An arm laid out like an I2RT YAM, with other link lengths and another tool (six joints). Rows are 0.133 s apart.
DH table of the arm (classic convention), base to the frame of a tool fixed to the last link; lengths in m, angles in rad. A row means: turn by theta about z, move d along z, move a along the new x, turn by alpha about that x. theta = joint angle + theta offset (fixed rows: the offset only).
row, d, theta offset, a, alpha
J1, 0.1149, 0, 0.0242, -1.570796
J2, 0, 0, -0.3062, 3.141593
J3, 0, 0.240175, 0.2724, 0
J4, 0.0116, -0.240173, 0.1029, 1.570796
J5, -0.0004, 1.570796, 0, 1.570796
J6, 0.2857, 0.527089, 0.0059, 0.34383
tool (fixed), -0.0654, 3.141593, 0, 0
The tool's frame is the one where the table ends.
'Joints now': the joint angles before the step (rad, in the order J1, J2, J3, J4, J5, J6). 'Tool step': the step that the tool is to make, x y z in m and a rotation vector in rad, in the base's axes. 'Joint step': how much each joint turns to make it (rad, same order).
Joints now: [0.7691 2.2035 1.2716 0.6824 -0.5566 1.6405]
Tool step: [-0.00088 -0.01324 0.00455 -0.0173 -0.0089 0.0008]
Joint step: [-0.0165 -0.0430 -0.0312 -0.0314 -0.0119 -0.0266]
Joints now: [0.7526 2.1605 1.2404 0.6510 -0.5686 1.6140]
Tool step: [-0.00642 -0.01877 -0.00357 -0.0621 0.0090 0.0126]
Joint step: [-0.0195 -0.0641 -0.0283 -0.1154 -0.0185 -0.0567]
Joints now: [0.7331 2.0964 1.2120 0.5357 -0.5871 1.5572]
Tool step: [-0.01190 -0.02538 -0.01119 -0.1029 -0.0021 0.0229]
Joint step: [-0.0201 -0.0775 -0.0251 -0.1788 -0.0079 -0.1074]
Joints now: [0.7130 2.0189 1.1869 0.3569 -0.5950 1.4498]
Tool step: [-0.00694 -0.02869 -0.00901 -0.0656 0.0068 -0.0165]
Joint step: [-0.0240 -0.0714 -0.0586 -0.0893 0.0159 -0.0523]
